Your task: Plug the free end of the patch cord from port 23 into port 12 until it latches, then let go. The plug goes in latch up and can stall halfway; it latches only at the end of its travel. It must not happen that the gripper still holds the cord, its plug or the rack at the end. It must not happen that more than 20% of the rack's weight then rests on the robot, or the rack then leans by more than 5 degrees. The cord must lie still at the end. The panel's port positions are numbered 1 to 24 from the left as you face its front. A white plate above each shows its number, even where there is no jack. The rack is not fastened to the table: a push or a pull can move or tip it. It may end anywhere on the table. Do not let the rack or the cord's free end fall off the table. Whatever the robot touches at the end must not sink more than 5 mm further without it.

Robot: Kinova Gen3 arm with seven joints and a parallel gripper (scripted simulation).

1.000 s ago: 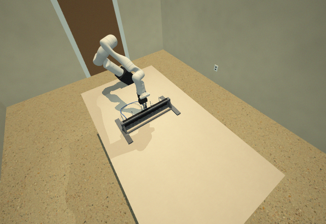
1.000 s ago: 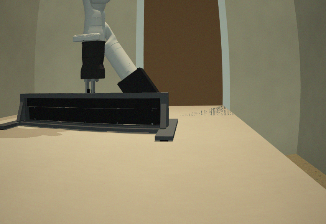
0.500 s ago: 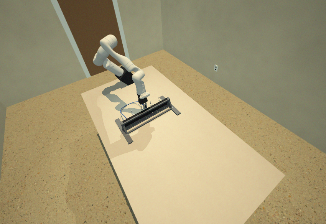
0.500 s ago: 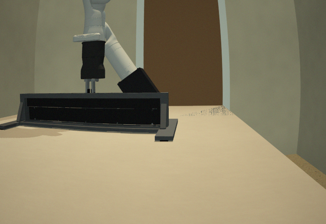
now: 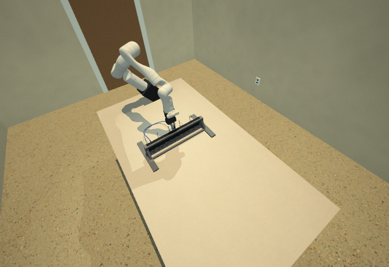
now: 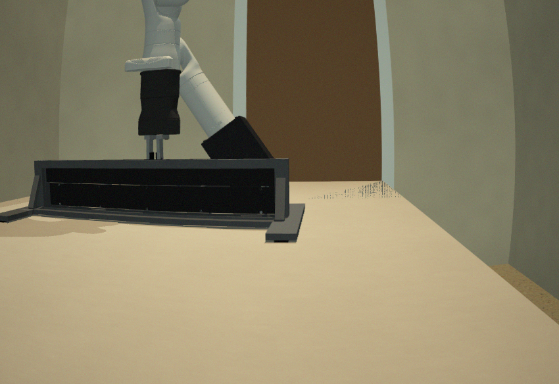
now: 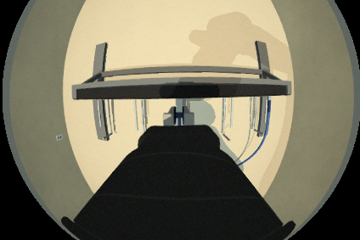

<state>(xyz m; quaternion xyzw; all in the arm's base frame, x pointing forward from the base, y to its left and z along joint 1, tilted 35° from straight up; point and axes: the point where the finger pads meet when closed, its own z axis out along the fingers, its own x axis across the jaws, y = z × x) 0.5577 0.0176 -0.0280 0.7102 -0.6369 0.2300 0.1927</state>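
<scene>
Right now my hand is 1 cm short of the plug and 1 cm above it.
</scene>
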